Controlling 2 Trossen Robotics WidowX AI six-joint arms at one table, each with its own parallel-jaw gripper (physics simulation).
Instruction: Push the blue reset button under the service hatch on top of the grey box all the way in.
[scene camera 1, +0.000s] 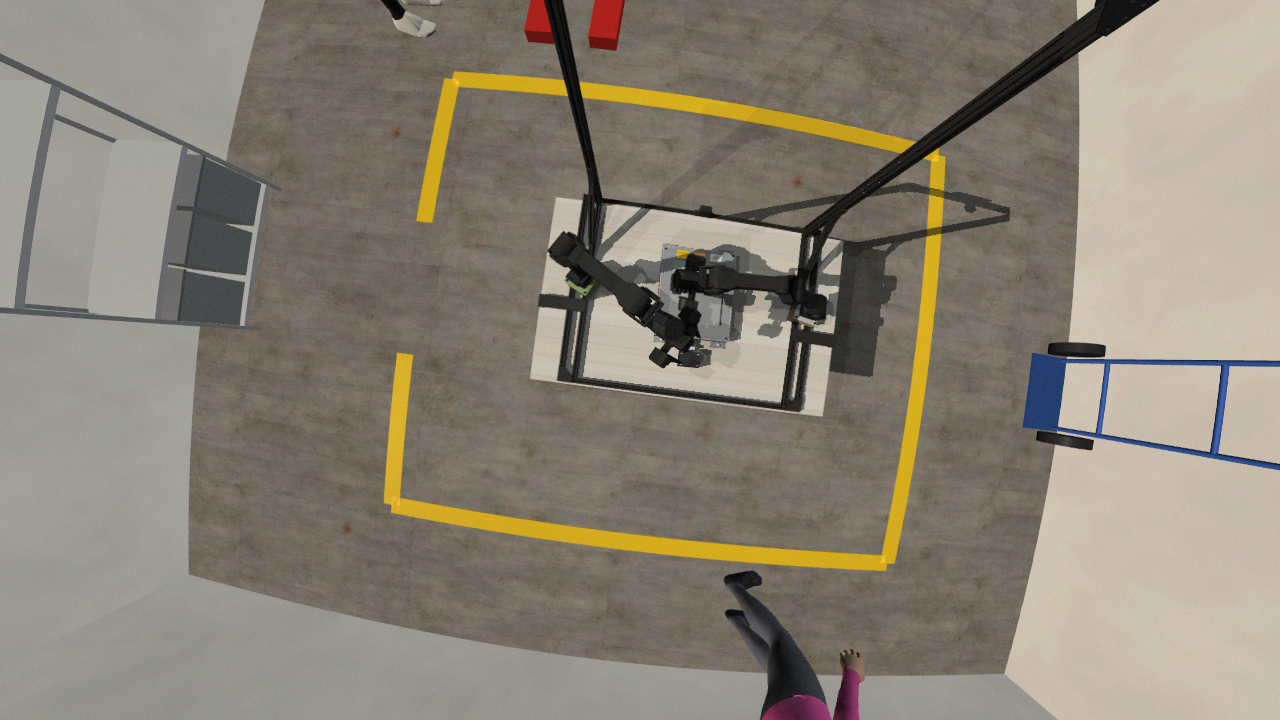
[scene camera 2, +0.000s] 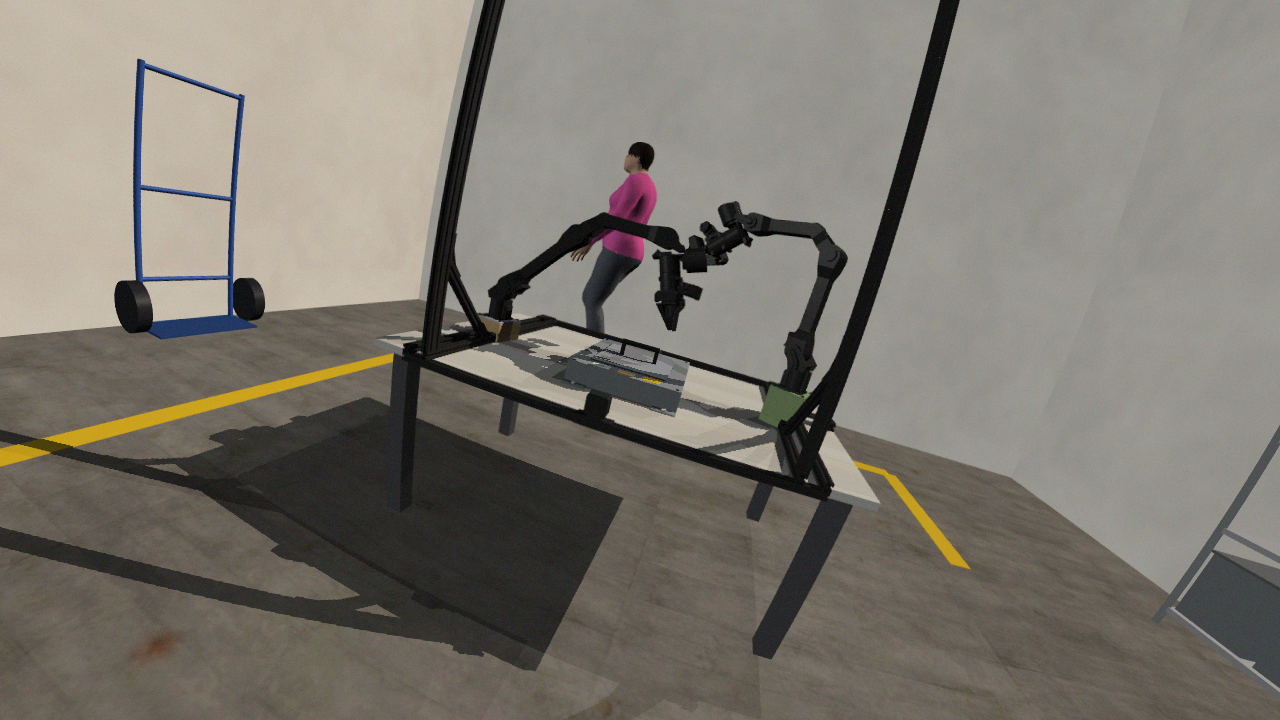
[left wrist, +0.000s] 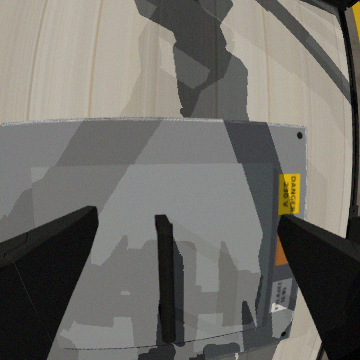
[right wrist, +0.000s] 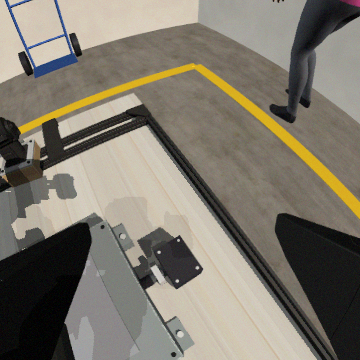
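The grey box lies on the table. Its service hatch lies flat over the top. A black bar handle stands on the hatch. The blue reset button does not show in any view; the hatch covers the area under it. My left gripper is open and empty, pointing down above the hatch, its fingers on either side of the handle in the left wrist view. My right gripper is open and empty, raised beside the left one and angled down over the box's edge.
A dark square block lies beside the box. Yellow, orange and white labels are along one side of the box top. Black frame rails run round the table. A green block is at the right arm's base. A person stands beyond the table.
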